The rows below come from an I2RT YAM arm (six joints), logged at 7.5 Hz.
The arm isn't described. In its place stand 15 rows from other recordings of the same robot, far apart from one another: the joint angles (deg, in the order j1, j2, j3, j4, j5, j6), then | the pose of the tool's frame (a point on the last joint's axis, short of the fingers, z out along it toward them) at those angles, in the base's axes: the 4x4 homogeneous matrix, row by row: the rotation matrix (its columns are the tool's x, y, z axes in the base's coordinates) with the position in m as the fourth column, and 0 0 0 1 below.
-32.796, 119.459, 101.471, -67.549, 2.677, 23.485 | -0.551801, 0.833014, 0.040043, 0.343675; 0.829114, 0.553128, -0.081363, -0.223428; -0.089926, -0.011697, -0.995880, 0.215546; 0, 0, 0, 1
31.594, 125.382, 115.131, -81.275, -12.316, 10.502 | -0.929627, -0.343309, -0.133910, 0.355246; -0.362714, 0.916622, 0.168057, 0.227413; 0.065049, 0.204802, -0.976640, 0.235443; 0, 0, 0, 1
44.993, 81.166, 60.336, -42.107, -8.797, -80.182 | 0.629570, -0.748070, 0.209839, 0.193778; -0.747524, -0.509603, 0.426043, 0.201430; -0.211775, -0.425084, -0.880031, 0.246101; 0, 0, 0, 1
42.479, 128.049, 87.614, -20.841, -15.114, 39.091 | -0.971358, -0.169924, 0.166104, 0.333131; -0.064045, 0.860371, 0.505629, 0.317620; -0.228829, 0.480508, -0.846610, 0.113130; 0, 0, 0, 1
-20.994, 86.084, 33.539, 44.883, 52.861, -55.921 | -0.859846, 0.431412, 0.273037, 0.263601; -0.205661, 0.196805, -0.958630, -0.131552; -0.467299, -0.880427, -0.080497, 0.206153; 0, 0, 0, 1
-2.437, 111.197, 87.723, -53.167, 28.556, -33.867 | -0.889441, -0.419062, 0.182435, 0.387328; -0.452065, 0.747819, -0.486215, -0.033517; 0.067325, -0.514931, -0.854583, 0.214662; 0, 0, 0, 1
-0.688, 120.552, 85.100, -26.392, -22.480, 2.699 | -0.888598, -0.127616, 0.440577, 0.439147; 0.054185, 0.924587, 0.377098, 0.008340; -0.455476, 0.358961, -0.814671, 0.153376; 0, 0, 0, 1
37.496, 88.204, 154.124, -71.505, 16.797, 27.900 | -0.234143, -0.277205, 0.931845, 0.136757; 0.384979, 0.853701, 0.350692, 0.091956; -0.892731, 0.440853, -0.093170, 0.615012; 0, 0, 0, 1
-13.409, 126.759, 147.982, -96.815, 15.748, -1.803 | -0.950768, 0.259102, 0.170017, 0.398132; 0.195532, 0.927178, -0.319545, -0.104847; -0.240431, -0.270569, -0.932194, 0.364769; 0, 0, 0, 1
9.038, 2.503, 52.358, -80.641, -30.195, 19.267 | -0.662770, -0.364186, 0.654297, -0.043947; 0.183362, 0.768238, 0.613343, 0.011140; -0.726026, 0.526479, -0.442387, 0.297371; 0, 0, 0, 1
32.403, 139.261, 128.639, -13.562, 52.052, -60.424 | -0.412344, -0.163687, 0.896203, 0.487316; -0.895159, 0.255606, -0.365179, 0.276046; -0.169300, -0.952823, -0.251924, 0.260319; 0, 0, 0, 1
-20.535, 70.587, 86.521, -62.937, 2.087, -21.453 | -0.774177, 0.097406, 0.625429, 0.211272; -0.100303, 0.956725, -0.273162, -0.080523; -0.624971, -0.274208, -0.730904, 0.407304; 0, 0, 0, 1
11.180, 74.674, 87.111, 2.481, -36.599, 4.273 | 0.198140, -0.737658, 0.645446, 0.266325; 0.100136, 0.670291, 0.735312, 0.074273; -0.975045, -0.081062, 0.206677, 0.505877; 0, 0, 0, 1
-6.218, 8.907, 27.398, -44.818, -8.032, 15.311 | -0.429790, 0.099784, 0.897398, 0.070547; 0.309842, 0.949825, 0.042779, -0.002682; -0.848103, 0.296438, -0.439143, 0.240530; 0, 0, 0, 1
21.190, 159.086, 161.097, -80.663, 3.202, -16.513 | -0.776788, -0.596021, 0.203367, 0.495727; -0.605509, 0.795613, 0.018933, 0.190048; -0.173086, -0.108433, -0.978919, 0.168898; 0, 0, 0, 1
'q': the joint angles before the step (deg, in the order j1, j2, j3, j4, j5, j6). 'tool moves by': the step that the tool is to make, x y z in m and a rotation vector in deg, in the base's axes. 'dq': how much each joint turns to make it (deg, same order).
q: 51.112, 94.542, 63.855, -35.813, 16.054, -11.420
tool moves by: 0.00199, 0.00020, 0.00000, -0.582, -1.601, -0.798
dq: -0.065, 0.174, 0.021, 0.700, 1.770, 0.022
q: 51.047, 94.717, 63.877, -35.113, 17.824, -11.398
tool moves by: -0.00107, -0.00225, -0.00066, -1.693, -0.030, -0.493
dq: 0.022, -0.021, 0.001, -1.334, 1.203, 0.043
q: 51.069, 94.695, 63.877, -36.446, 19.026, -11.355
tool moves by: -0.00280, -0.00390, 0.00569, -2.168, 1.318, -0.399
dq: -0.001, -0.502, 1.203, -4.306, 0.459, 0.262
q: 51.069, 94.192, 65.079, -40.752, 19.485, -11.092
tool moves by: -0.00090, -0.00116, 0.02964, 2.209, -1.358, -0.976
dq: -0.001, -2.447, 3.957, -4.197, 0.044, 1.092
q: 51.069, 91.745, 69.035, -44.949, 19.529, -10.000
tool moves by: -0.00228, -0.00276, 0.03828, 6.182, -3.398, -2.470
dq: 0.000, -3.628, 4.023, -1.683, -0.065, 2.930
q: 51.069, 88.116, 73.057, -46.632, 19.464, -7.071
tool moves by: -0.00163, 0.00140, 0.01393, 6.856, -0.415, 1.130
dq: -0.043, -1.923, 0.329, 3.015, -4.022, 1.094
